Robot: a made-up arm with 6 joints.
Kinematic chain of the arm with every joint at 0, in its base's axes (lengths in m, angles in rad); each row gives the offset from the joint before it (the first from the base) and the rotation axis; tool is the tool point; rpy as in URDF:
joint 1: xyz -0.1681 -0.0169 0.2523 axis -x
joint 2: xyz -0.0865 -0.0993 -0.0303 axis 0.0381 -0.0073 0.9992
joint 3: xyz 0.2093 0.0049 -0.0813 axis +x
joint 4: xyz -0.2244 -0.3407 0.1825 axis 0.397 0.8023 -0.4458
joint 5: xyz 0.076 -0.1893 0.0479 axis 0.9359 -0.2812 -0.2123
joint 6: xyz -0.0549 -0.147 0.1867 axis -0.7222 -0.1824 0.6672
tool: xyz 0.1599 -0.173 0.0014 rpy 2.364 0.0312 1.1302
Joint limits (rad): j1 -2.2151..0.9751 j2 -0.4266..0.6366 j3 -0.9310..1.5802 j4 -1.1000..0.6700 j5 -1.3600..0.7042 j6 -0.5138..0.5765
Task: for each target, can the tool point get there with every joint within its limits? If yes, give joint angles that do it. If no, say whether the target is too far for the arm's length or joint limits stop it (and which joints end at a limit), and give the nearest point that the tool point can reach.
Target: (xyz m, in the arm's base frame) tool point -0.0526 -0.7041 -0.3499
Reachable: yes | joints -1.0368 0.0568 0.3729 -0.4318 -0.4343 0.2341
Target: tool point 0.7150 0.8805 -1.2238
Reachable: no: too far | nearest point 0.2482 0.4877 -0.5777 | short by 0.889 m
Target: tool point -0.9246 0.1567 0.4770
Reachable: no: joint limits stop it (at a limit: joint 2, joint 3, joint 4, joint 5) | nearest point -0.5525 0.2486 0.5960 | short by 0.401 m
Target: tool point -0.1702 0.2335 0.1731
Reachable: no: joint limits stop it (at a limit: joint 1, joint 3, joint 4, joint 5, joint 6) | nearest point -0.1519 0.3652 0.1980 | short by 0.135 m
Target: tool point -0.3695 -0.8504 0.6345
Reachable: yes | joints 0.4840 -0.1745 0.9695 -0.8141 -0.4768 0.4653
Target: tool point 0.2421 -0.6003 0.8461
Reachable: yes | joints 0.5369 0.3461 0.0206 0.4265 -0.2457 0.3303
